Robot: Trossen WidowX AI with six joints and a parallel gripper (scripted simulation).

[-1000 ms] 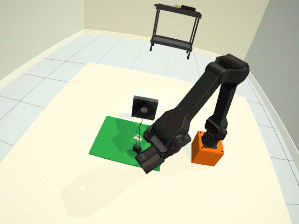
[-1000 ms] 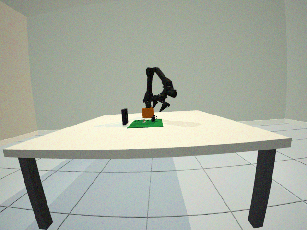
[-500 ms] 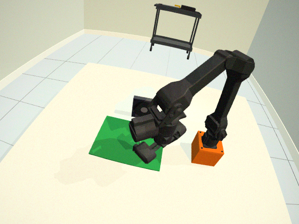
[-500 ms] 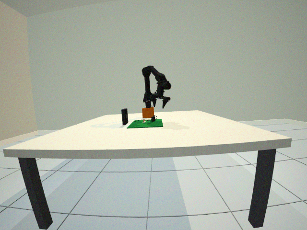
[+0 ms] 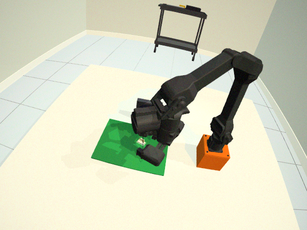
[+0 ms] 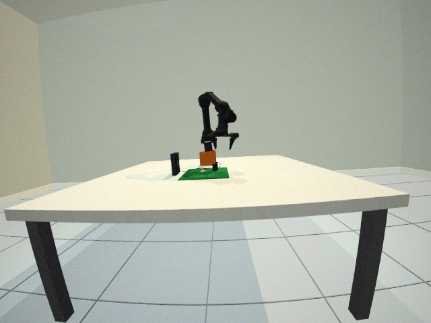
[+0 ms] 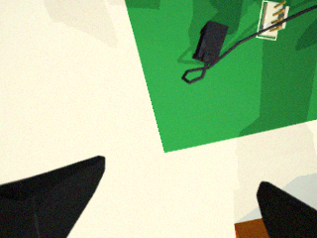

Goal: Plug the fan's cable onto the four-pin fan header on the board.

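My gripper tip is 70 mm short of the dark plug, 50 mm to the left of it and 100 mm above it. From my gripper tip the other things lie so: green board (110 mm ahead, 110 mm to the right, 130 mm below); then white four-pin fan header (70 mm ahead, 130 mm to the right, 120 mm below); then fan (60 mm ahead, 270 mm to the right, 60 mm below).
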